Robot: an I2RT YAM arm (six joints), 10 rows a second.
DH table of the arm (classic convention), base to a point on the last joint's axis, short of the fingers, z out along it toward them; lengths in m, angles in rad. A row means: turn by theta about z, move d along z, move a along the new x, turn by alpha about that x. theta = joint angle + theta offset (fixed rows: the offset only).
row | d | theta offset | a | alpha
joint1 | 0.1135 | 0 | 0.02 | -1.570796
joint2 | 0 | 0 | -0.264 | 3.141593
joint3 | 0 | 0.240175 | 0.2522 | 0
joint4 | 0 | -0.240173 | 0.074 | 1.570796
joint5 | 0 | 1.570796 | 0 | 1.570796
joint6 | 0.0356 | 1.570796 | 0 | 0
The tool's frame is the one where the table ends.
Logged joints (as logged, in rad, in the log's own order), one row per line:
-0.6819, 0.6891, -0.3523, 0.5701, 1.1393, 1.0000
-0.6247, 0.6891, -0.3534, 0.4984, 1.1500, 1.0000
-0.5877, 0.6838, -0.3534, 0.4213, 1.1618, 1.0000
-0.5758, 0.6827, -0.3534, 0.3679, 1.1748, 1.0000
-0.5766, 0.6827, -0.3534, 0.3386, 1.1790, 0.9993
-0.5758, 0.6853, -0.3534, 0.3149, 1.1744, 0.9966
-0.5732, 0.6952, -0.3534, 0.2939, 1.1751, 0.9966
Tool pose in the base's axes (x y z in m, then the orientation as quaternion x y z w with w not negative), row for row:
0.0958, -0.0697, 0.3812, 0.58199, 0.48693, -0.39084, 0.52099
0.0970, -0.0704, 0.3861, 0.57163, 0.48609, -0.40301, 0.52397
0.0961, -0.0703, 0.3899, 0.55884, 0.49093, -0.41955, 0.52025
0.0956, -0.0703, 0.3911, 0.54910, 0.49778, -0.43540, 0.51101
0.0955, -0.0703, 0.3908, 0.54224, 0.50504, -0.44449, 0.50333
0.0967, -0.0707, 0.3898, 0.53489, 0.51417, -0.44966, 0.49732
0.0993, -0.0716, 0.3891, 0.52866, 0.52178, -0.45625, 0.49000
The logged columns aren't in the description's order. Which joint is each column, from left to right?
Columns, left to right: joint4, joint2, joint1, joint6, joint5, joint3.
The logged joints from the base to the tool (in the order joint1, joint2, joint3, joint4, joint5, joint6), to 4 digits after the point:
-0.3523, 0.6891, 1.0000, -0.6819, 1.1393, 0.5701
-0.3534, 0.6891, 1.0000, -0.6247, 1.1500, 0.4984
-0.3534, 0.6838, 1.0000, -0.5877, 1.1618, 0.4213
-0.3534, 0.6827, 1.0000, -0.5758, 1.1748, 0.3679
-0.3534, 0.6827, 0.9993, -0.5766, 1.1790, 0.3386
-0.3534, 0.6853, 0.9966, -0.5758, 1.1744, 0.3149
-0.3534, 0.6952, 0.9966, -0.5732, 1.1751, 0.2939

